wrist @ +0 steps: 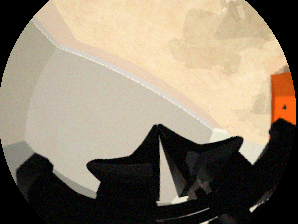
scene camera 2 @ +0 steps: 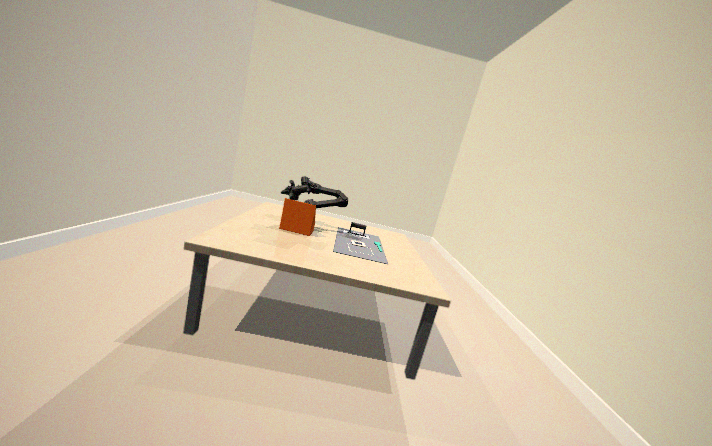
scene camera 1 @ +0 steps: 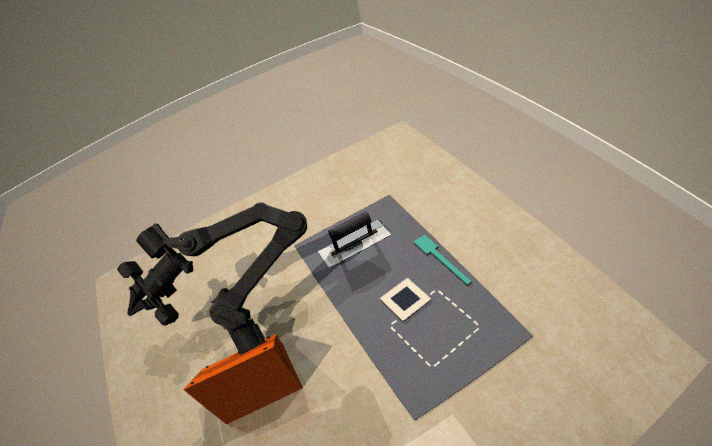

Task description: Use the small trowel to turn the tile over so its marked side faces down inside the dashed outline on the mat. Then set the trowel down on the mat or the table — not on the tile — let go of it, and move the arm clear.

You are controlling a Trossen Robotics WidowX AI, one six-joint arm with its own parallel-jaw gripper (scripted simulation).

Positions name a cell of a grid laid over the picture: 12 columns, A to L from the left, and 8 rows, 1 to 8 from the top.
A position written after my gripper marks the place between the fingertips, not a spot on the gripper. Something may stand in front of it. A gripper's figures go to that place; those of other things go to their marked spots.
My gripper (scene camera 1: C6) is 1.15 m from the lens. A mat (scene camera 1: F6): 1.16 m from the lens.
